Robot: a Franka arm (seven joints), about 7 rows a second.
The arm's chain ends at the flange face. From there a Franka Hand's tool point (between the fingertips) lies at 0.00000 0.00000 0.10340 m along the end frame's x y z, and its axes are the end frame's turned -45 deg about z.
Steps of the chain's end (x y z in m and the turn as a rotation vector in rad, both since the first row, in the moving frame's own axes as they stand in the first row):
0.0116, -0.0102, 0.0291, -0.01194, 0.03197, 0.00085
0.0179, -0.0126, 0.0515, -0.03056, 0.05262, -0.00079
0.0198, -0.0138, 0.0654, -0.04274, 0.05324, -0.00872
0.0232, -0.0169, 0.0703, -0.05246, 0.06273, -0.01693
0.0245, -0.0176, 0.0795, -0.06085, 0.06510, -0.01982
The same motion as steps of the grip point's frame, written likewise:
0.0169, 0.0042, 0.0290, -0.03105, 0.01416, 0.00085
0.0232, 0.0098, 0.0513, -0.05882, 0.01560, -0.00079
0.0246, 0.0113, 0.0652, -0.06787, 0.00742, -0.00872
0.0292, 0.0129, 0.0700, -0.08145, 0.00726, -0.01693
0.0302, 0.0141, 0.0791, -0.08906, 0.00301, -0.01982

